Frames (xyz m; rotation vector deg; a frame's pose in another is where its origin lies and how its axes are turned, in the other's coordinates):
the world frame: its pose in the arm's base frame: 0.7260 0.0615 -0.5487 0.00 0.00 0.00
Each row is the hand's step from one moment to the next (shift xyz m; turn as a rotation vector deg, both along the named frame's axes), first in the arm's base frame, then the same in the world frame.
Working: the arm's base frame: its pose in the world frame: -0.7260 -0.0615 0.5487 0.00 0.00 0.00

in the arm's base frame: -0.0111 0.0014 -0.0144 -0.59 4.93 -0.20
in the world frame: -0.0111 0.0014 -0.0144 -0.59 4.93 -0.20
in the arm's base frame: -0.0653 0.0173 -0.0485 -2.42 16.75 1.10
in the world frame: -0.0653 0.0173 -0.0485 -2.42 16.75 1.10
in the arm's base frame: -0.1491 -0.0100 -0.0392 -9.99 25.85 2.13
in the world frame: -0.1491 -0.0100 -0.0392 -9.99 25.85 2.13
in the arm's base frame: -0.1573 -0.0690 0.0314 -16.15 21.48 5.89
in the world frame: -0.1573 -0.0690 0.0314 -16.15 21.48 5.89
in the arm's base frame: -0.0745 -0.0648 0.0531 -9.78 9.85 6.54
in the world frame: -0.0745 -0.0648 0.0531 -9.78 9.85 6.54
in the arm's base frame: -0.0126 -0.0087 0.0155 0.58 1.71 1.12
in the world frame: -0.0126 -0.0087 0.0155 0.58 1.71 1.12
